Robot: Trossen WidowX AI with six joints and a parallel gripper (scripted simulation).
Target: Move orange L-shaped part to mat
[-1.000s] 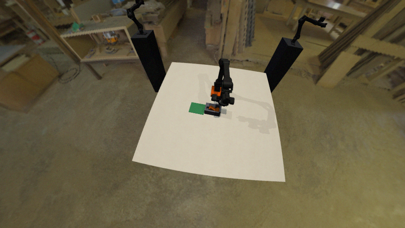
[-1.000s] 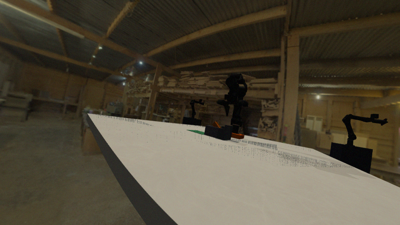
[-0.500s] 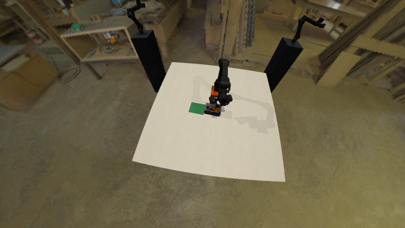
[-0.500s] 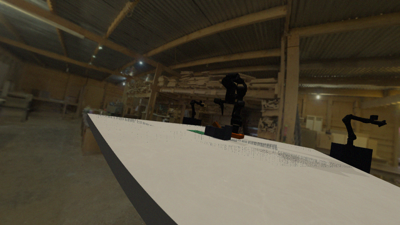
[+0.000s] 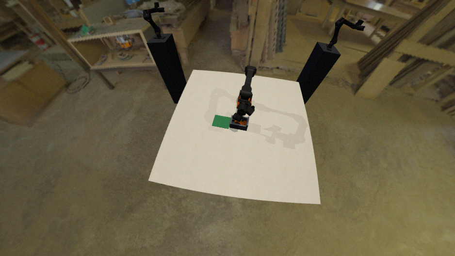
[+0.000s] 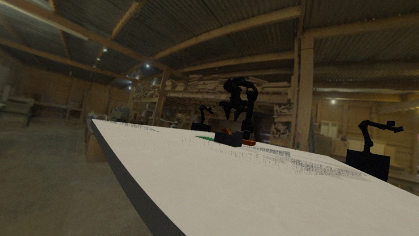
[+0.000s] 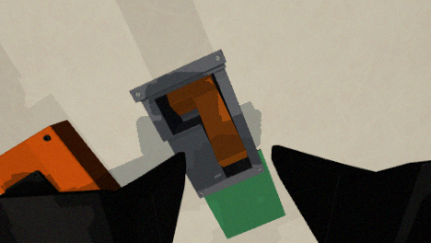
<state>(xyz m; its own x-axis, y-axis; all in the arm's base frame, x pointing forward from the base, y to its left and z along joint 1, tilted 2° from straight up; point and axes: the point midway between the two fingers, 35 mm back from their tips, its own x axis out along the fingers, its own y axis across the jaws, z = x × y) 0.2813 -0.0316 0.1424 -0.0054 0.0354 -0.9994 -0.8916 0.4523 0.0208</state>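
Right now the orange L-shaped part is 10 mm behind my gripper tip, 20 mm to the left of it and 100 mm below it. From my gripper tip the other things lie so: green mat 30 mm behind, 160 mm to the right, 160 mm below.
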